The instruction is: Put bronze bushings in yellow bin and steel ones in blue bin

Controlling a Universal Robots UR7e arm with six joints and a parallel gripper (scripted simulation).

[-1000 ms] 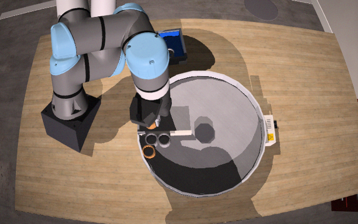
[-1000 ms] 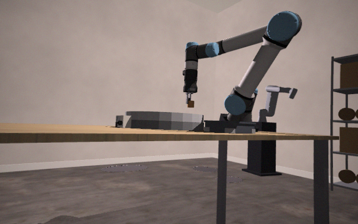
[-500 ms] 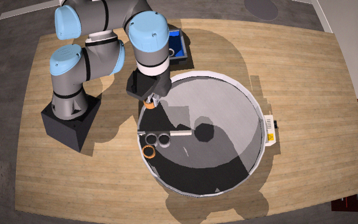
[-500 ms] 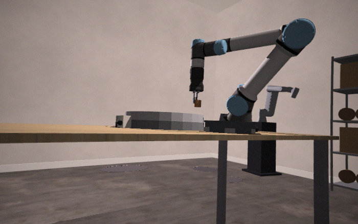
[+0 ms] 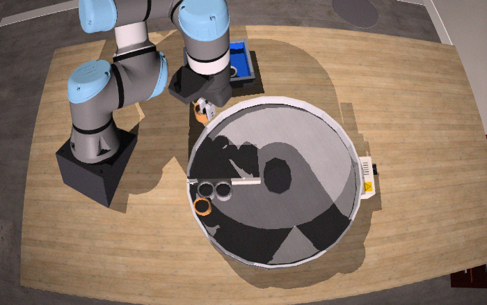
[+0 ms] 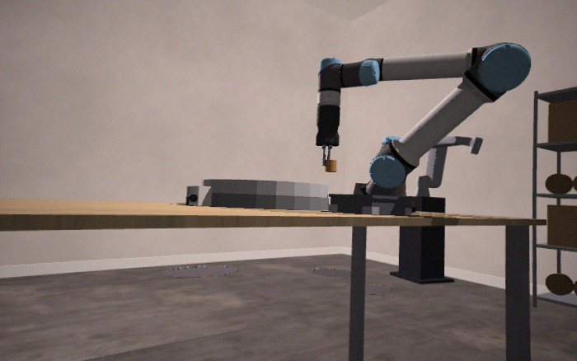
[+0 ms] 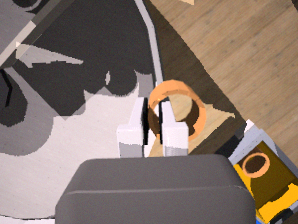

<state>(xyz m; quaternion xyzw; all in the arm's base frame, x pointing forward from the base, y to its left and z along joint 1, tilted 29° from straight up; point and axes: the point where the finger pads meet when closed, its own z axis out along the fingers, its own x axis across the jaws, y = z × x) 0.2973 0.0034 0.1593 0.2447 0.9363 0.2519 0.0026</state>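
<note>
My hand is 20 mm past the bin, 210 mm to the right of it and 140 mm above it. From my hand the other things lie so: turntable: 170 mm ahead, 100 mm to the right, 110 mm below.
</note>
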